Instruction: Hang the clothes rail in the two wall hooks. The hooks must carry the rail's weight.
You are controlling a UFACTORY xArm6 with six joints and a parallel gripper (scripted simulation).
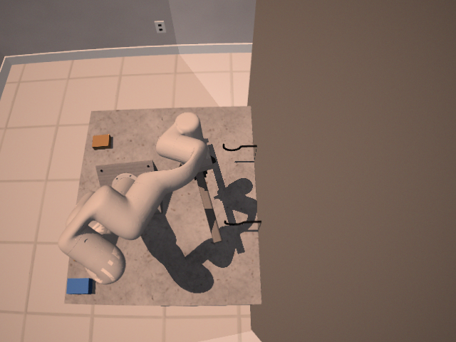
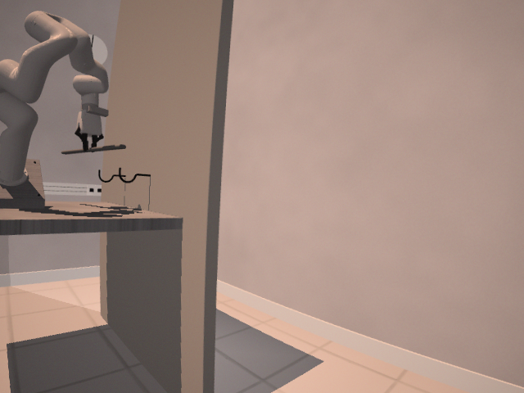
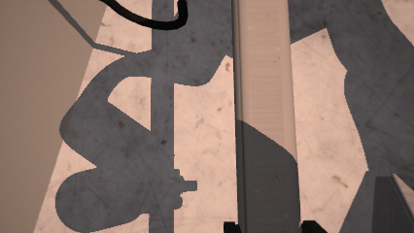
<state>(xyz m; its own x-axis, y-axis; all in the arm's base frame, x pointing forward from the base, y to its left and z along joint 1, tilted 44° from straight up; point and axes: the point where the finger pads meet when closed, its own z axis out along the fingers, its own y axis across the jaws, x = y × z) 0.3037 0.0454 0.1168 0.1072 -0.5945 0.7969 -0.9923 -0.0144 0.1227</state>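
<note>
The clothes rail is 10 mm below my hand. Round my hand: orange block (430 mm behind, 340 mm to the left, 250 mm below); then orange cube (530 mm behind, 170 mm to the right, 240 mm below); then tall wall panel (240 mm ahead, 40 mm to the right, 160 mm above).
</note>
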